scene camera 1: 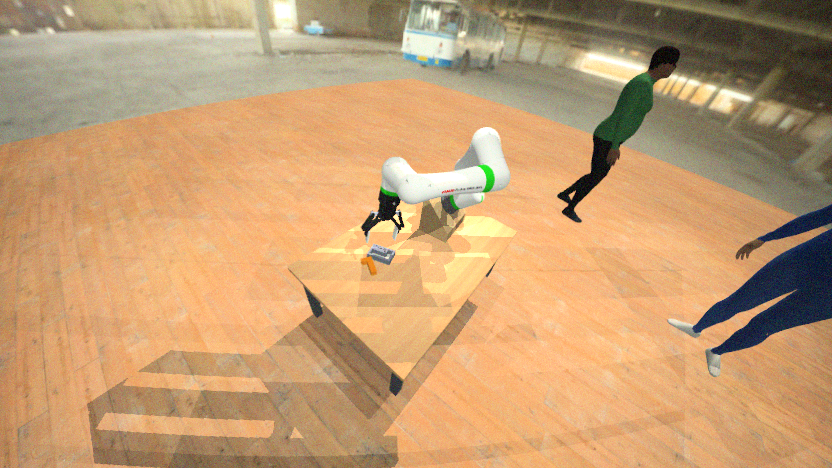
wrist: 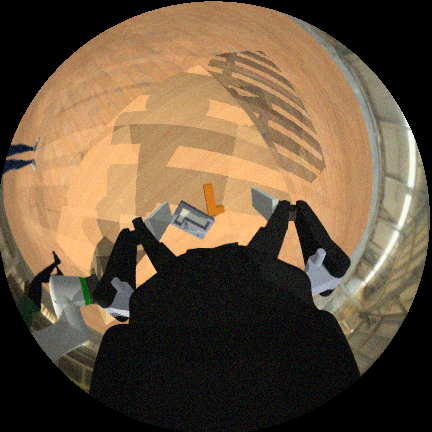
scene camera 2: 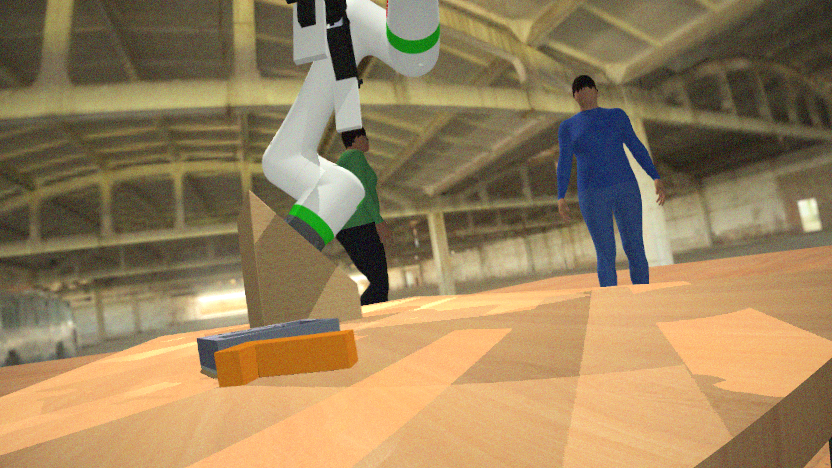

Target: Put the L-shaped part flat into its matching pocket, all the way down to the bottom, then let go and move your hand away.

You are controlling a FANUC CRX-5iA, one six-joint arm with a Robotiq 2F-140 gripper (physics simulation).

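Frame: origin at the arm's base, x ahead, y left, z up, level; millimetres.
Seen in the pictures: gripper, fingertip midpoint: (scene camera 1: pixel 380 239) (wrist: pixel 210 202) (scene camera 2: pixel 332 98); arm's base at its link origin: (scene camera 1: pixel 448 203) (scene camera 2: pixel 290 249).
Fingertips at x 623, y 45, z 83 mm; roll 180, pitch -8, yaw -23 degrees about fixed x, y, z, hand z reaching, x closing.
Offsets run from my fingertips to a thing's middle. Level surfaces: height alone.
The orange L-shaped part {74 mm right, 16 mm ahead, 248 mm down} (scene camera 1: pixel 370 266) (scene camera 2: pixel 302 353) (wrist: pixel 210 197) lies on the wooden table {263 mm down} (scene camera 1: pixel 401 325) (scene camera 2: pixel 407 430), close beside the grey-blue block with the pocket {95 mm right, 94 mm back, 245 mm down} (scene camera 1: pixel 381 259) (scene camera 2: pixel 208 353) (wrist: pixel 197 231). The part is outside the pocket. In the wrist view its long arm points up and its short foot points right, near the block's right corner; whether they touch is unclear. The pocket's recess opens upward and shows its pale floor. My gripper (scene camera 1: pixel 381 237) (scene camera 2: pixel 329 94) (wrist: pixel 210 202) is wide open and empty, high above the block and the part.
The arm's base stands on a wedge-shaped mount (scene camera 1: pixel 433 224) (scene camera 2: pixel 279 279) at the table's far end. A person in green (scene camera 1: pixel 631 107) (scene camera 2: pixel 349 160) is behind the arm. A person in blue (scene camera 1: pixel 756 296) (scene camera 2: pixel 596 151) is on the floor to the right of the table.
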